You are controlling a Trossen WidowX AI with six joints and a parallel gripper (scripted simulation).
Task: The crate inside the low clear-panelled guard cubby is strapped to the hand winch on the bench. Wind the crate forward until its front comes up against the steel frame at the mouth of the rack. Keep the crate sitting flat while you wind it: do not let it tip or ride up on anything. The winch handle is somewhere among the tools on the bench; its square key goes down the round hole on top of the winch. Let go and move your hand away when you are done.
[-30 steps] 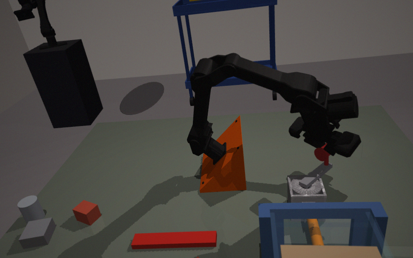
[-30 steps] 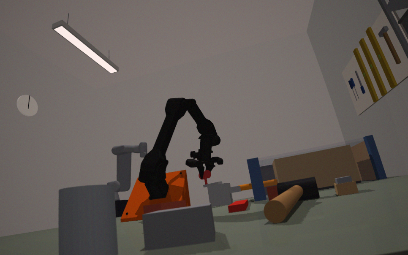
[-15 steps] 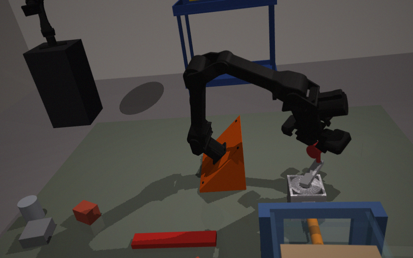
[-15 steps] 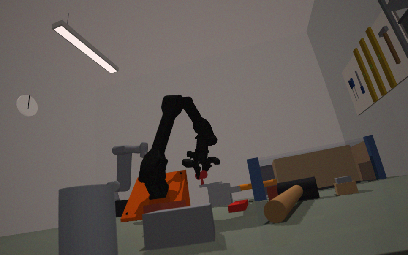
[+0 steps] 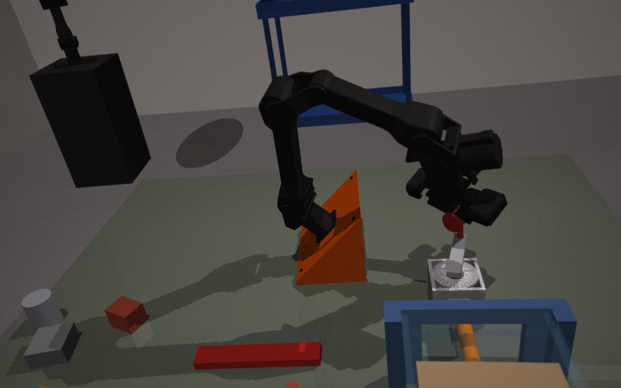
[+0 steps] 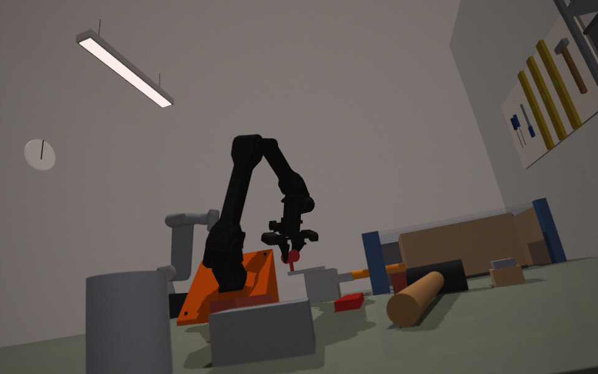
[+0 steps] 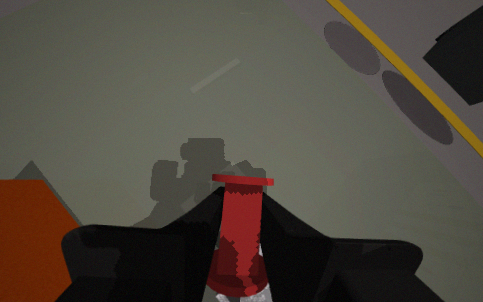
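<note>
The grey crank arm is 50 mm ahead of my gripper tip, 30 mm below it and 20 mm to the right of it. From my gripper tip the other things lie so: frame (270 mm ahead, 50 mm to the right, 30 mm below); grey winch (100 mm below, 90 mm ahead, 50 mm to the right); red knob (10 mm to the right, 10 mm ahead).
</note>
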